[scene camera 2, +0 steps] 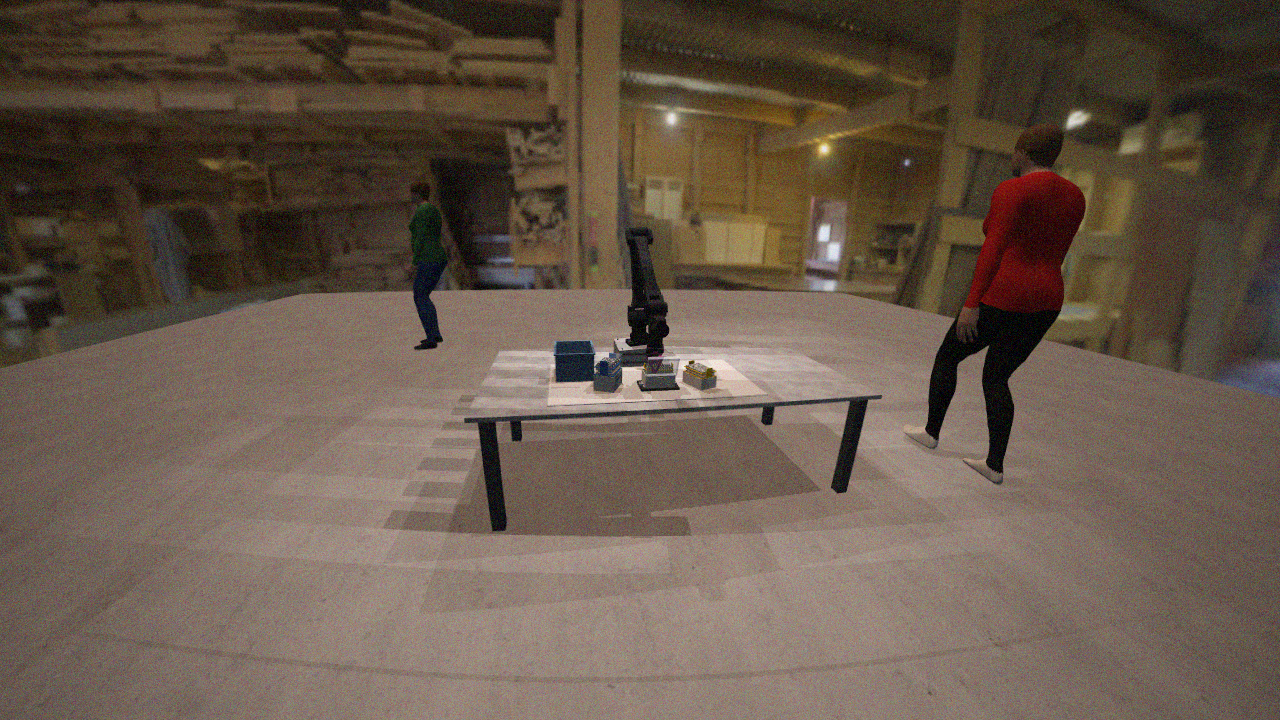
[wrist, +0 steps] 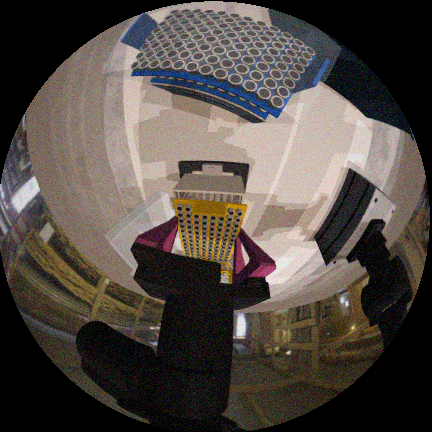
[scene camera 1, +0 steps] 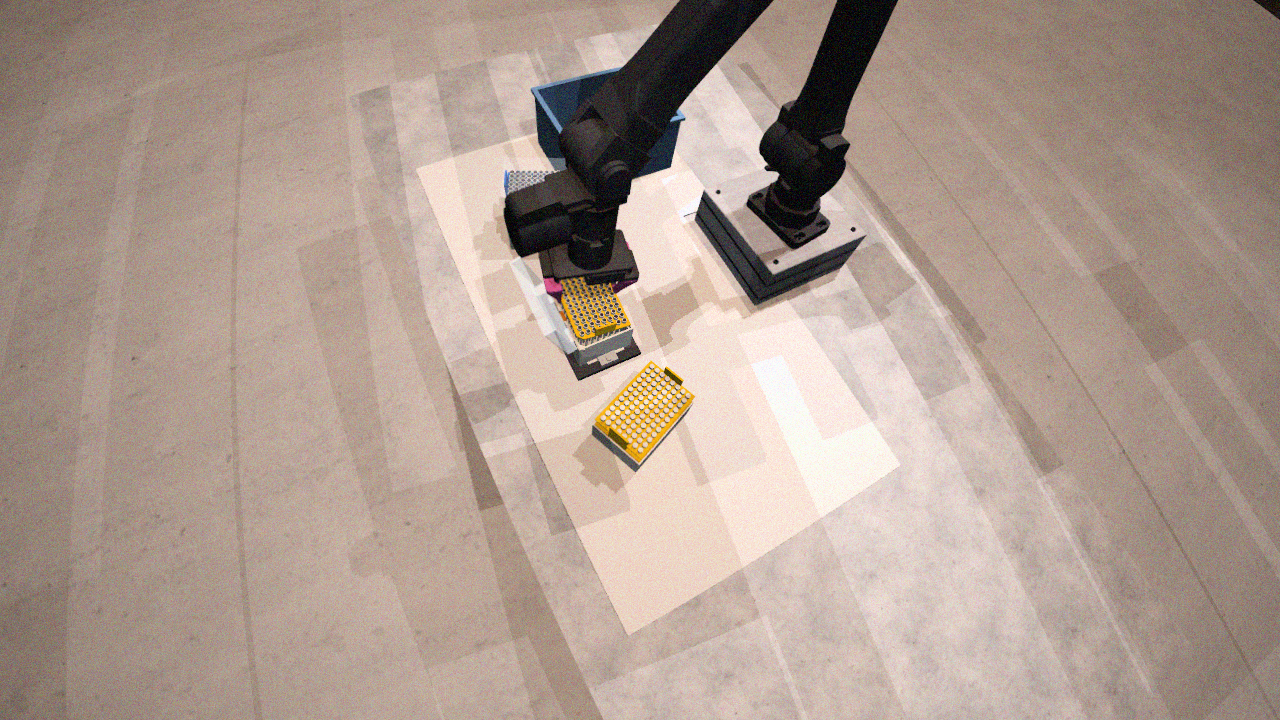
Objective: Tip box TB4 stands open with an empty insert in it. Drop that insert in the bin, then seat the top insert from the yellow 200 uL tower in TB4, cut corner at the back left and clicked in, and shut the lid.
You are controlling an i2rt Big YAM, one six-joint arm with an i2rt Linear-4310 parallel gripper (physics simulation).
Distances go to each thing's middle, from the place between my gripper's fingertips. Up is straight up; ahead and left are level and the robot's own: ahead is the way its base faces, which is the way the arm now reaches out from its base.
Right now the yellow tip box [scene camera 1: 648, 405] is 190 mm to the left of my hand, 30 mm ahead of it and 10 mm below it. From my hand the other things lie so: blue bin [scene camera 1: 555, 103]: 290 mm to the right, 220 mm behind, 10 mm below.
